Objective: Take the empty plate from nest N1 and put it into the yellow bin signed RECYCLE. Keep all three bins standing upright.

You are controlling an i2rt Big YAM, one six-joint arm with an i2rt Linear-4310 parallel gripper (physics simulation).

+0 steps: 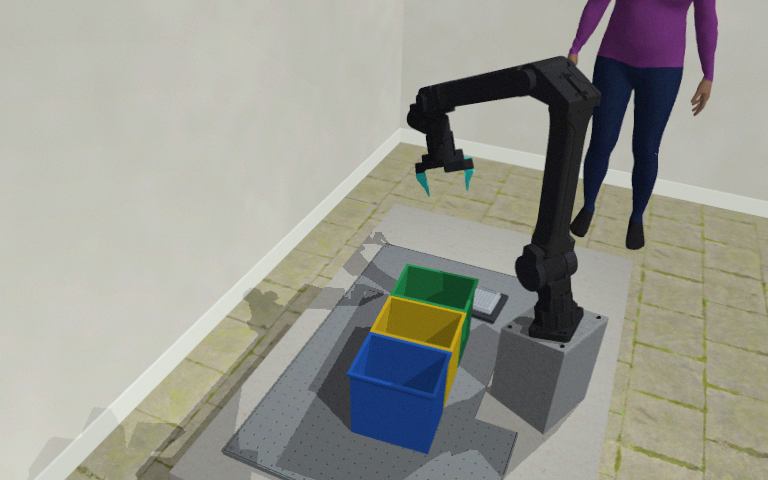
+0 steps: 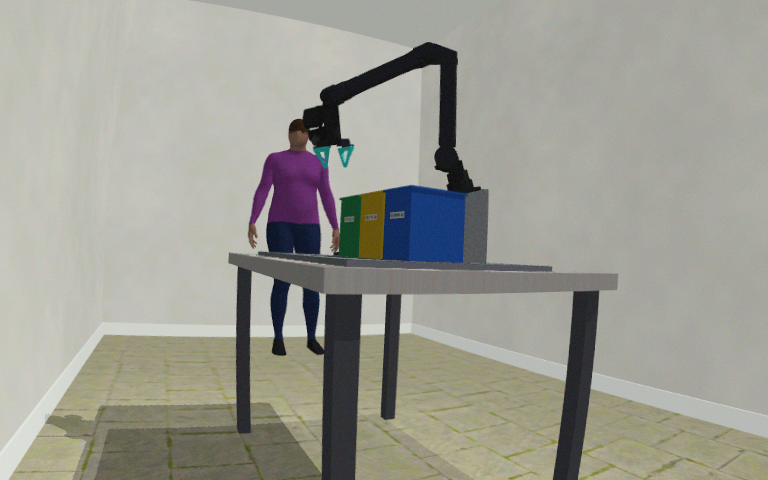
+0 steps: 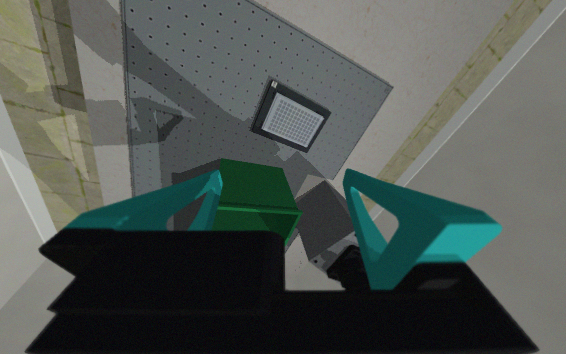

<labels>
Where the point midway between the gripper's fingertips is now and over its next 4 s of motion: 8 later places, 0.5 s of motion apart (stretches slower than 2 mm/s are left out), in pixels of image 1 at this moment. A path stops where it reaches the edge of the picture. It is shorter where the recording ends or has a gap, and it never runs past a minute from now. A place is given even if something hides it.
My gripper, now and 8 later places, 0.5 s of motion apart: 448, 192; 444, 192; 441, 192; 439, 192; 438, 192; 437, 192; 440, 198; 478, 248; 475, 250
</labels>
